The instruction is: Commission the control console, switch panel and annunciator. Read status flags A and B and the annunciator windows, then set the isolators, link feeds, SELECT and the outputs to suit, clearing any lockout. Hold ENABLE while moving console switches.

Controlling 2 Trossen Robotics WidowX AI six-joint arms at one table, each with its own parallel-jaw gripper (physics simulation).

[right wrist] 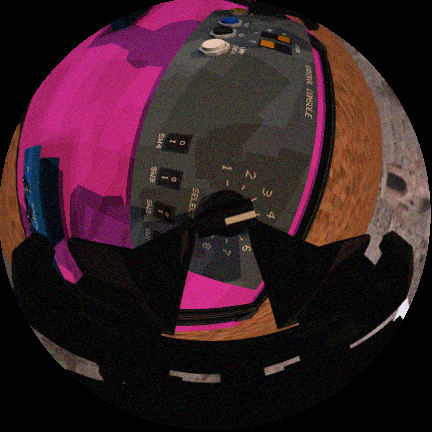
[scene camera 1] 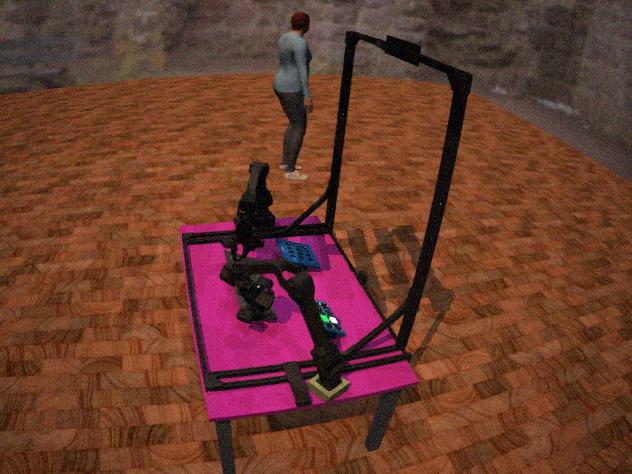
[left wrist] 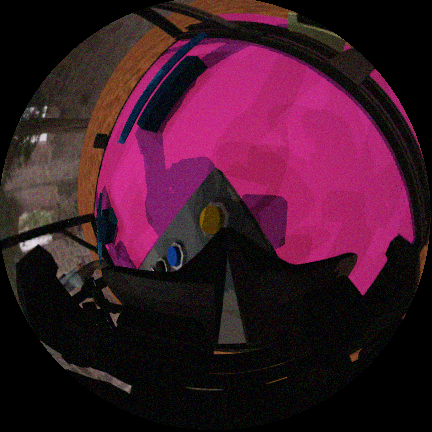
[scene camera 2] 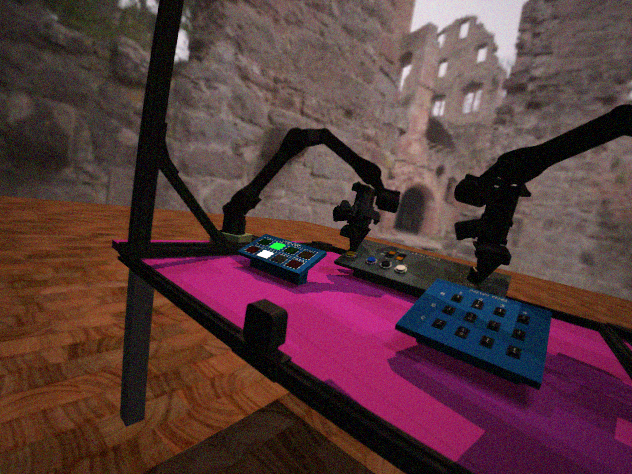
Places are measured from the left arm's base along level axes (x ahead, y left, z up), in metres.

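Where they show: left gripper, fingertip midpoint: (scene camera 1: 262, 311) (left wrist: 225, 232) (scene camera 2: 352, 251); right gripper, fingertip midpoint: (right wrist: 222, 224) (scene camera 1: 238, 259) (scene camera 2: 479, 277); left arm's base, link origin: (scene camera 1: 329, 381) (scene camera 2: 232, 232); right arm's base, link origin: (scene camera 1: 262, 213).
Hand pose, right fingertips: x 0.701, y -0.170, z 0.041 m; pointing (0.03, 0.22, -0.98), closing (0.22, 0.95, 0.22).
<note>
Things, the pixels of their top centre, and the offset from my right fingertips. Level surfaces: height alone.
- SW3, top centre: (right wrist: 168, 178) dx -0.041, dy -0.030, dz -0.022 m
- SW2, top centre: (right wrist: 162, 214) dx -0.014, dy -0.043, dz -0.019 m
- yellow button, top centre: (left wrist: 206, 221) dx -0.309, dy +0.104, dz -0.014 m
- annunciator, top centre: (left wrist: 144, 76) (scene camera 2: 285, 242) (scene camera 1: 323, 311) dx -0.460, dy -0.045, dz -0.003 m
- pink table, surface height: dz -0.082 m
The grey control console (scene camera 2: 433, 275) (left wrist: 186, 235) (right wrist: 235, 105) lies between the arms. My right gripper (scene camera 2: 477, 278) (right wrist: 222, 224) is shut on its black SELECT knob (right wrist: 220, 207), whose pale pointer is near 4. Switches SW4 (right wrist: 176, 143), SW3 (right wrist: 169, 178) and SW2 (right wrist: 162, 211) show; SW1 is mostly hidden. Two orange flag segments (right wrist: 267, 44) (right wrist: 284, 39) show. My left gripper (scene camera 2: 353, 246) (left wrist: 225, 232) is shut and empty at the yellow button (left wrist: 211, 219); contact is unclear. The annunciator (scene camera 1: 331, 318) (scene camera 2: 279, 255) has a green and a white window lit. The blue switch panel (scene camera 1: 298, 253) (scene camera 2: 418, 318) stands tilted.
Blue (left wrist: 173, 255), black (right wrist: 223, 31) and white (right wrist: 215, 46) buttons are in line with the yellow one. A black frame with an upright post (scene camera 1: 439, 204) (scene camera 2: 148, 132) borders the pink table (scene camera 1: 224, 336). A black block (scene camera 2: 264, 323) sits on the near rail.
</note>
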